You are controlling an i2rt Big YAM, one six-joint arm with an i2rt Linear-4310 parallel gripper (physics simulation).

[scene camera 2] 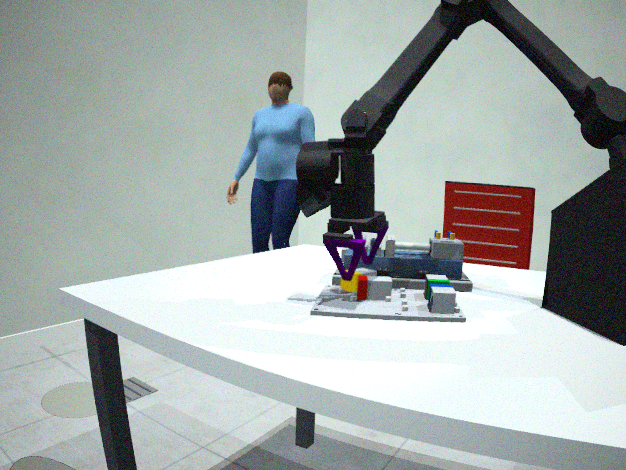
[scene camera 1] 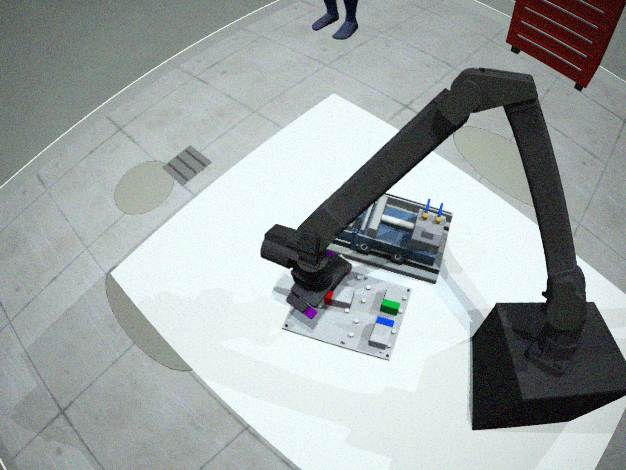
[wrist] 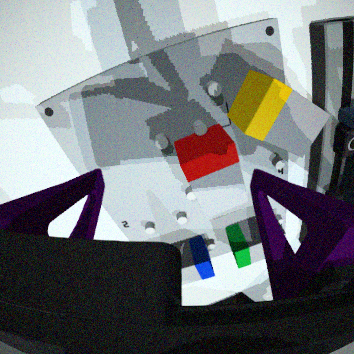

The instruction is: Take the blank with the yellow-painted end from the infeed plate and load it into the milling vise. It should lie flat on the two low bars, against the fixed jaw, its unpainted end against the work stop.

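The blank with the yellow end lies on the infeed plate, near its vise-side edge. Its grey part points toward the vise in the wrist view; in scene camera 1 the arm hides the blank. My gripper is open and empty, fingers pointing down, low above the plate. In scene camera 2 one fingertip overlaps the yellow end; contact cannot be told. The milling vise stands beside the plate; its low bars are partly hidden.
A red-ended blank lies beside the yellow one. Blanks with a green end and a blue end lie on the plate's far side. Small pegs stand between them. A person stands behind the table.
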